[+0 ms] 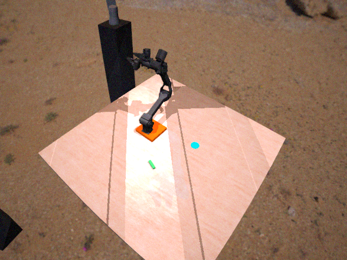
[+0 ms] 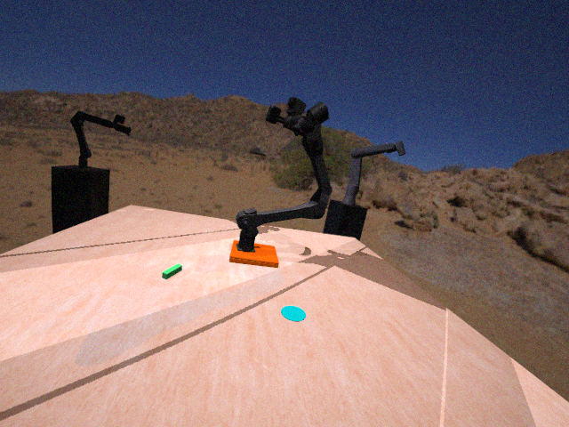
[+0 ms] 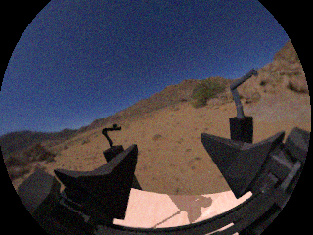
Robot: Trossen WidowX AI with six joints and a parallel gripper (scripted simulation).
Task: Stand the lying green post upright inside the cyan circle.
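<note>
My gripper tip is 510 mm above the green post, 370 mm short of it and 310 mm to the left of it. The rest, counted from my gripper tip: cyan circle: 530 mm ahead, 520 mm below, 10 mm to the right.
</note>
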